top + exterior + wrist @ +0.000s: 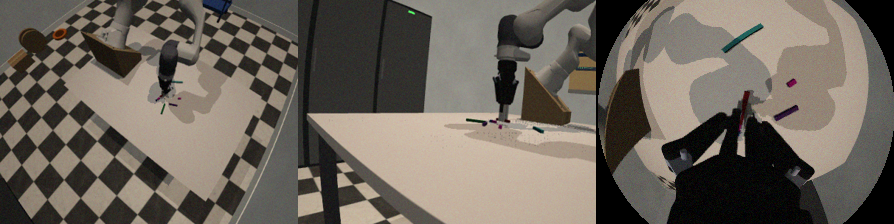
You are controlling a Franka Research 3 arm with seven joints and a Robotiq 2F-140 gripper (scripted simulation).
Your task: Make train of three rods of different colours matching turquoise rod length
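Now: hand 30 mm above the red rod. From my hand the other things lie so: purple rod 100 mm ahead, 40 mm below, 10 mm to the right; blue rod 70 mm to the right, 40 mm below, 10 mm behind; green rod 80 mm to the right, 60 mm ahead, 40 mm below.
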